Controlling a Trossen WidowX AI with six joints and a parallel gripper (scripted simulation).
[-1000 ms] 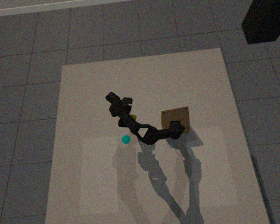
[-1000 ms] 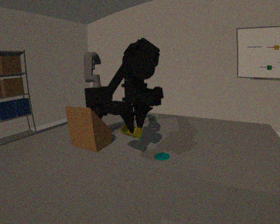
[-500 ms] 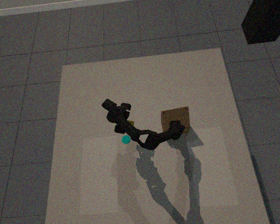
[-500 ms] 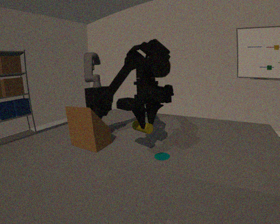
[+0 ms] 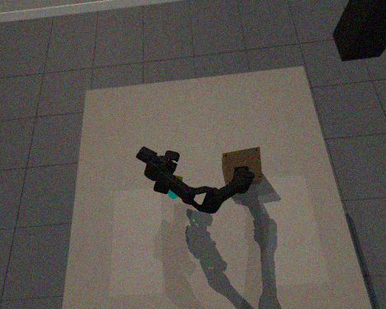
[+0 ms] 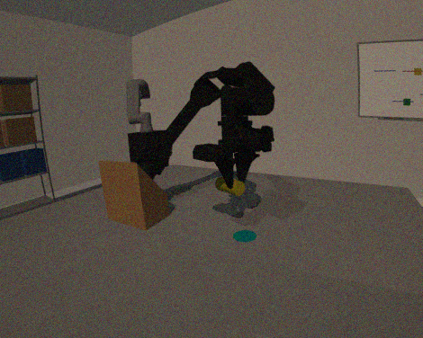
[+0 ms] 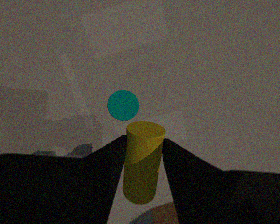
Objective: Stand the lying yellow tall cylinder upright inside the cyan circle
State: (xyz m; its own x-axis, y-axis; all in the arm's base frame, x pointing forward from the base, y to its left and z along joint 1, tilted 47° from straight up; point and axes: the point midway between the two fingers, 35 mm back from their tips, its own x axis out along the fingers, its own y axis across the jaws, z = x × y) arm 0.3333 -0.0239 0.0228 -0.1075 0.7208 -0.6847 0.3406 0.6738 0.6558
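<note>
My gripper tip is now 14 cm above the cyan circle, 3 cm to the right of it and 1 cm short of it. Round my gripper tip: yellow tall cylinder 2 cm behind, 1 cm to the left.
</note>
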